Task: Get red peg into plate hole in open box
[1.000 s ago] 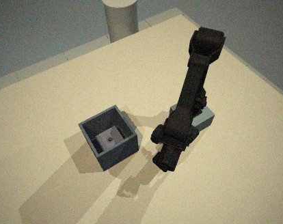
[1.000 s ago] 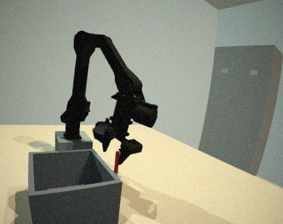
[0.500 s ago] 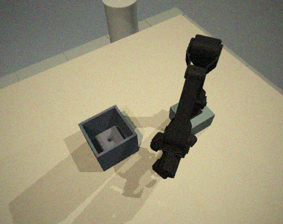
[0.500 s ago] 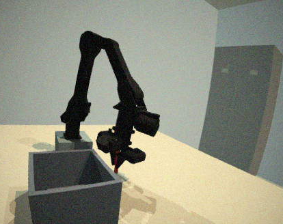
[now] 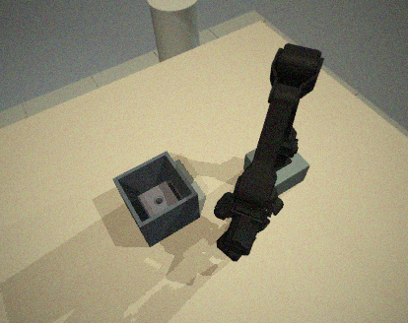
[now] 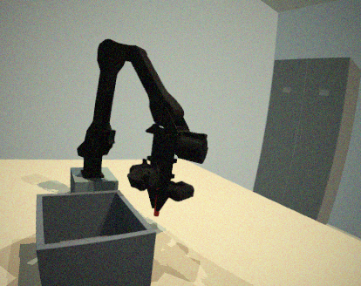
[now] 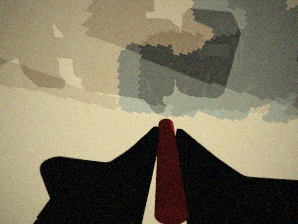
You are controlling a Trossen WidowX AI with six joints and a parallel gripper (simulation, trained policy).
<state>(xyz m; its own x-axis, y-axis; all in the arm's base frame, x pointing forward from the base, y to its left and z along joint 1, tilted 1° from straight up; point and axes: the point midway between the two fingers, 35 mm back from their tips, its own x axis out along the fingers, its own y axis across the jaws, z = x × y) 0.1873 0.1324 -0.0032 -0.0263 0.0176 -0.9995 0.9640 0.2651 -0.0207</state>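
My gripper tip is 210 mm to the left of the light grey plate, 150 mm short of it and 10 mm below it. Also, from my gripper tip: red peg (20 mm above).
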